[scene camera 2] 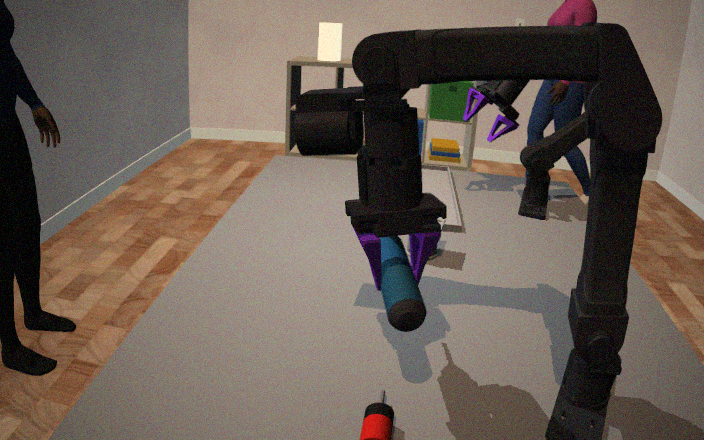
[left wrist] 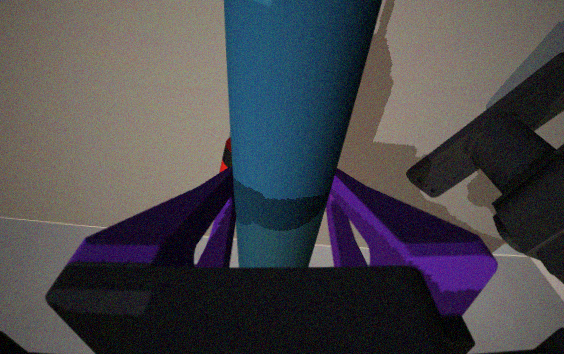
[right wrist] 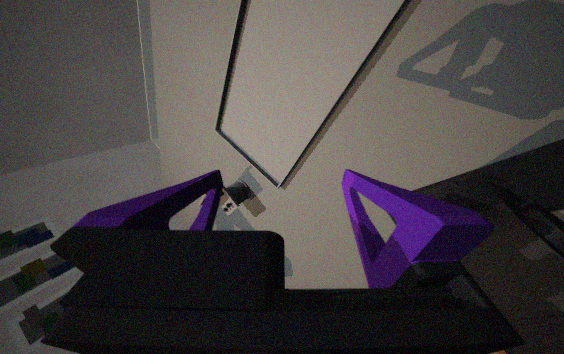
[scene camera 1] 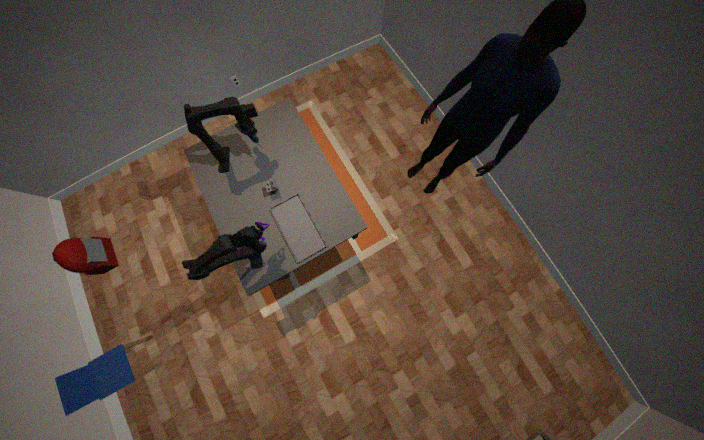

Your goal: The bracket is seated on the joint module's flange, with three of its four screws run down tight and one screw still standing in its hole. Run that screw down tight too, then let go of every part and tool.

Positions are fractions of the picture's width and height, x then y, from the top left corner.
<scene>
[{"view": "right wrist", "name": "my right gripper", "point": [0.50, 0.50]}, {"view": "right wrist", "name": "shallow pale tray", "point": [0.51, 0.20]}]
</scene>
